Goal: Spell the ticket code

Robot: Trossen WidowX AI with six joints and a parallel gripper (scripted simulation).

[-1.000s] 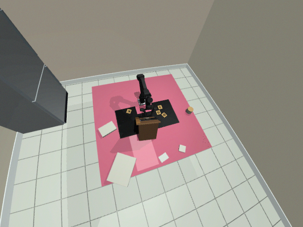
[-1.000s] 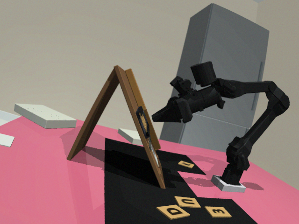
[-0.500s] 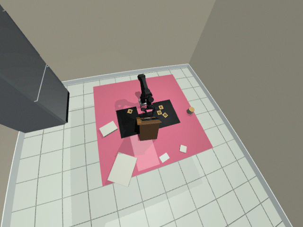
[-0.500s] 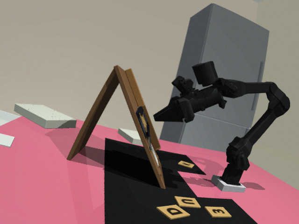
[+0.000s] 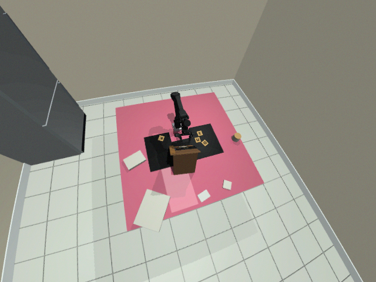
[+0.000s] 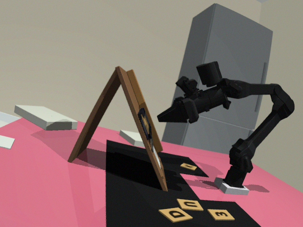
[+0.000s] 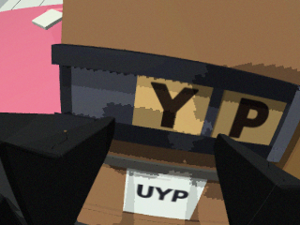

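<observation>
Right now my gripper tip is 100 mm above the white ticket, 20 mm past it and 10 mm to the left of it. Also, from my gripper tip: black mat 180 mm below, 110 mm behind, 20 mm to the left.
</observation>
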